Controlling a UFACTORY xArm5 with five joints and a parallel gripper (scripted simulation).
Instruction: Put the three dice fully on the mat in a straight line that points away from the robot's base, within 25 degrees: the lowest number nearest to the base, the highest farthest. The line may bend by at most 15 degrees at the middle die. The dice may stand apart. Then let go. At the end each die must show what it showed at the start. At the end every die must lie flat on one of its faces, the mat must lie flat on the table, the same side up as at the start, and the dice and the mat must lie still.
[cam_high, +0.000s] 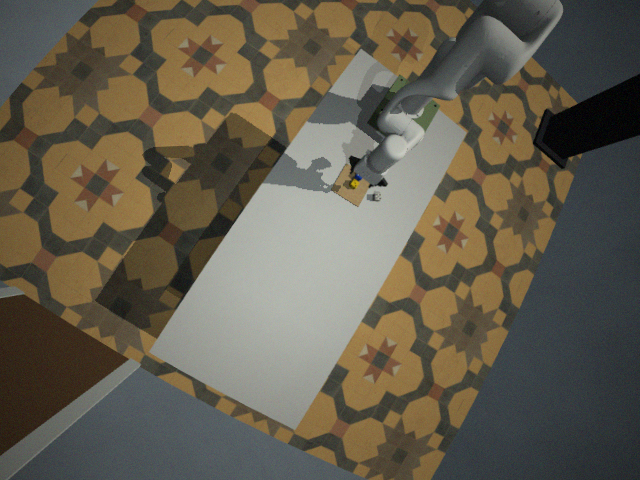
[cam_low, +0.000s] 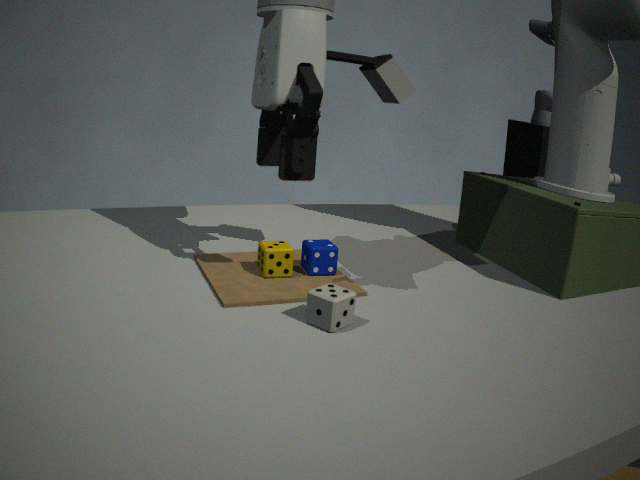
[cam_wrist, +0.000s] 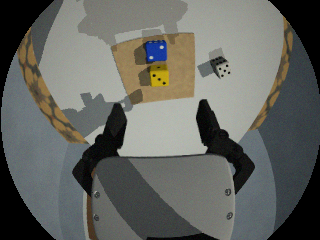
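My hand is 12 cm to the right of the white die and 10 cm above it. The rest, counted from my hand: blue die 4 cm behind, 10 cm below; then yellow die 10 cm below; then tan mat 11 cm below.
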